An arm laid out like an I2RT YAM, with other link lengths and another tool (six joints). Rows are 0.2 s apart.
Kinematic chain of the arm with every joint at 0, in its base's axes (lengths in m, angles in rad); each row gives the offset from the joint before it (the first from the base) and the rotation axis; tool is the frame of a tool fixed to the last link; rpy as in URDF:
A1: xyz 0 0 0.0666 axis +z
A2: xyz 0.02 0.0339 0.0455 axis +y
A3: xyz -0.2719 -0.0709 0 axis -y
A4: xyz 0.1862 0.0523 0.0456 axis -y
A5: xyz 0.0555 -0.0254 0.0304 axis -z
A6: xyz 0.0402 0 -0.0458 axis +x
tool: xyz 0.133 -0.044 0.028 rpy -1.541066 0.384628 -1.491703
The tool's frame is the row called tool.
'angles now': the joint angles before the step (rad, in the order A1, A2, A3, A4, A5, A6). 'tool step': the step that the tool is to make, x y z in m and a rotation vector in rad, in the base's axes. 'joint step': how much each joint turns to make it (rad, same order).
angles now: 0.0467, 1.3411, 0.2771, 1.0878, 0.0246, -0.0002
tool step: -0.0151, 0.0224, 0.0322, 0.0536, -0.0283, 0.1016
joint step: 0.0572, -0.2126, 0.0960, -0.2765, -0.0424, 0.0530
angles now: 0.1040, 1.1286, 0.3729, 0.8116, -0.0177, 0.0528
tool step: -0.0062, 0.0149, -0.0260, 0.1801, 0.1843, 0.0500
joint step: 0.0858, -0.0883, 0.0876, -0.3319, 0.0309, 0.2056
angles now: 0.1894, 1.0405, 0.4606, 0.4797, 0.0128, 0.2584
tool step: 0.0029, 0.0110, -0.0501, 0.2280, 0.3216, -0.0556
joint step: 0.0780, 0.0817, 0.1617, -0.3577, 0.0593, 0.3174
